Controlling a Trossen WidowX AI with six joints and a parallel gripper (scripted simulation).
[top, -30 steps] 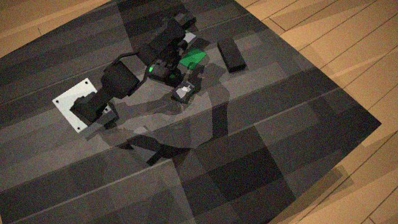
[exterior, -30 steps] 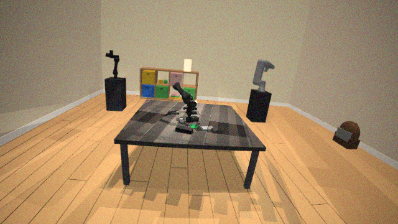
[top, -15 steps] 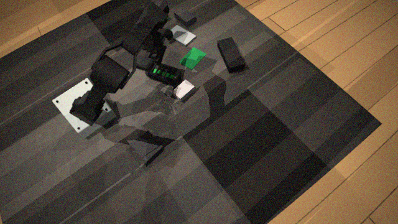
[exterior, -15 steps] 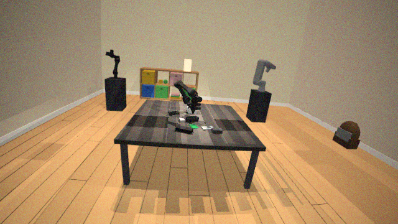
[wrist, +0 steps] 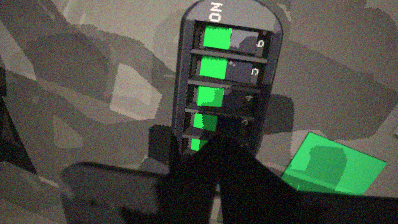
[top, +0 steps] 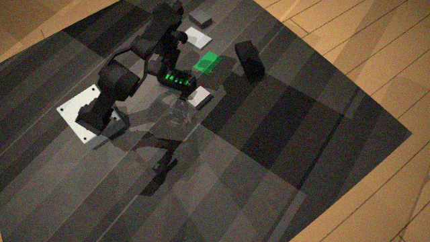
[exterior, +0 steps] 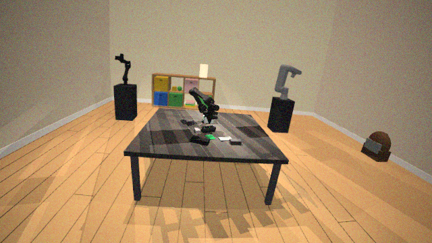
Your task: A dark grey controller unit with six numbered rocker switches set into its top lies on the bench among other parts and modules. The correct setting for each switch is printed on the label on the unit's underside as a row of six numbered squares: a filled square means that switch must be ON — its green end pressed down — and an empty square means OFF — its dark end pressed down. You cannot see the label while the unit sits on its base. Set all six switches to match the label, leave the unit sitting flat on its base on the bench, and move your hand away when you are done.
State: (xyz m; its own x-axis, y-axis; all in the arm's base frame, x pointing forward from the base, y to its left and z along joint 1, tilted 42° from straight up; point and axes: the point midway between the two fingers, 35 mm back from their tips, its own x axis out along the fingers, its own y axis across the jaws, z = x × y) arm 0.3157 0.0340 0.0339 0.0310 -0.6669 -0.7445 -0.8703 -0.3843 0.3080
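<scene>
My gripper tip is now 15 cm short of the green plate, 9 cm above it and 1 cm to the right of it. The rest, counted from my gripper tip: small dark block 27 cm ahead, 23 cm to the left, 7 cm below; then long dark block 28 cm ahead, 9 cm to the right, 7 cm below; then light grey plate 19 cm ahead, 15 cm to the left, 8 cm below.
</scene>
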